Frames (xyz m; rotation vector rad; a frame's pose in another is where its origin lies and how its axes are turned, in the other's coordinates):
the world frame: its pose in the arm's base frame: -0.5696 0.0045 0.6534 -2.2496 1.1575 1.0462
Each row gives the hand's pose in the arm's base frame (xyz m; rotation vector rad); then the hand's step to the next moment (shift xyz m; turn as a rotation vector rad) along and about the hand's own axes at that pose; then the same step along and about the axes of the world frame.
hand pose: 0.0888 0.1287 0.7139 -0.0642 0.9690 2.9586
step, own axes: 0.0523 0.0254 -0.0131 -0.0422 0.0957 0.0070
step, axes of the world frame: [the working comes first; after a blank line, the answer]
step, axes of the arm's base frame: -0.0528 -0.0275 0.0020 0.0382 -0.0736 0.0642

-0.0072 0.0590 0.0044 0.0030 0.0104 -0.1043
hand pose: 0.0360 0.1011 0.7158 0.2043 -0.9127 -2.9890
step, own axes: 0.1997 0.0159 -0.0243 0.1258 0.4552 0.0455
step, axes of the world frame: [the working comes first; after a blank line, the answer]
step, axes of the arm's base frame: -0.1954 -0.0361 -0.0354 -0.1436 -0.3585 0.2756

-0.0277 0.1809 0.0851 -0.0807 0.3205 -0.3404
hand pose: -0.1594 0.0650 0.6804 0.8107 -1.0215 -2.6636
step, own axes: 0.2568 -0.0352 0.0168 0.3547 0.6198 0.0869
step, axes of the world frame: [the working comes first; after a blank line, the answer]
step, axes of the arm's base frame: -0.2229 -0.0525 -0.1226 -0.3626 -0.5371 0.3123

0.0374 0.2139 0.1425 -0.0991 0.6019 -0.3813
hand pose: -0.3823 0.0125 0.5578 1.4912 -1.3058 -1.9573
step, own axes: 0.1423 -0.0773 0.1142 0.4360 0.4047 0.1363
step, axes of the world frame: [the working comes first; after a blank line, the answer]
step, axes of the arm's base frame: -0.1376 -0.0129 -0.1420 -0.3859 -0.4642 0.0899

0.0640 0.1217 0.1427 0.0255 0.5817 -0.1829
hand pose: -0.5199 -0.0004 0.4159 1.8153 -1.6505 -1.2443
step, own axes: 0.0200 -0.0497 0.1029 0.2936 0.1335 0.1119
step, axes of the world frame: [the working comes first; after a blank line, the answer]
step, axes of the arm's base frame: -0.0550 0.0207 -0.1000 -0.1940 -0.2749 -0.0577

0.0455 0.0343 0.1011 0.1134 0.3177 -0.0524
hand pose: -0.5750 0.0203 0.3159 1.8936 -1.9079 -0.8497
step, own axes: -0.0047 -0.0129 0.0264 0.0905 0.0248 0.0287
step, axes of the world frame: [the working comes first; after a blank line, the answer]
step, axes of the arm's base frame: -0.0056 0.0102 -0.0274 -0.0434 -0.0849 -0.0233

0.0137 -0.0010 0.0264 0.0455 0.0847 -0.0199
